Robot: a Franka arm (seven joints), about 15 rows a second.
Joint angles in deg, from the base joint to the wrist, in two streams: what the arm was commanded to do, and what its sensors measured. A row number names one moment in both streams.
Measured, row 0:
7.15, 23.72, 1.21, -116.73, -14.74, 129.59, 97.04
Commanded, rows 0 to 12:
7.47, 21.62, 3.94, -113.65, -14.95, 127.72, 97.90
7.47, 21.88, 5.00, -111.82, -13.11, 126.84, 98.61
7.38, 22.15, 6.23, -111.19, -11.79, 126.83, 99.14
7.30, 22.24, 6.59, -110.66, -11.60, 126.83, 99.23
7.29, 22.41, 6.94, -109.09, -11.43, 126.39, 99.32
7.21, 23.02, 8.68, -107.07, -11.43, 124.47, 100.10
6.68, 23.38, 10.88, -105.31, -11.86, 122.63, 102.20
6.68, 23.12, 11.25, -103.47, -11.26, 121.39, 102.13
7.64, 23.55, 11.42, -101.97, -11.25, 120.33, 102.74
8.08, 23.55, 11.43, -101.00, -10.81, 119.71, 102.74
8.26, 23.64, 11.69, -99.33, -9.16, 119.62, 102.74
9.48, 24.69, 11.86, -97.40, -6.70, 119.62, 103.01
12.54, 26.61, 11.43, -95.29, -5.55, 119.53, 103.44
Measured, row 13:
8.63, 22.96, 11.79, -100.77, -8.20, 121.28, 101.70
